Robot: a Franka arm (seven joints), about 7 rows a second.
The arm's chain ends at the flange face. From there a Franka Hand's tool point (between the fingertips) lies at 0.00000 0.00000 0.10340 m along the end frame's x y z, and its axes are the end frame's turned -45 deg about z.
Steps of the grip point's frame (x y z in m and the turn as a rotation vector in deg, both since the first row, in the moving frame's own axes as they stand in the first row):
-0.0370 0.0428 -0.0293 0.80 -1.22 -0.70
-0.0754 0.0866 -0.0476 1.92 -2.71 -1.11
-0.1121 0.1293 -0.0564 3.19 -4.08 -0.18
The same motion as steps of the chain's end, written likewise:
0.0067 0.0559 -0.0293 -0.30 -1.43 -0.70
0.0138 0.1135 -0.0474 -0.56 -3.27 -1.11
0.0214 0.1695 -0.0560 -0.63 -5.14 -0.18

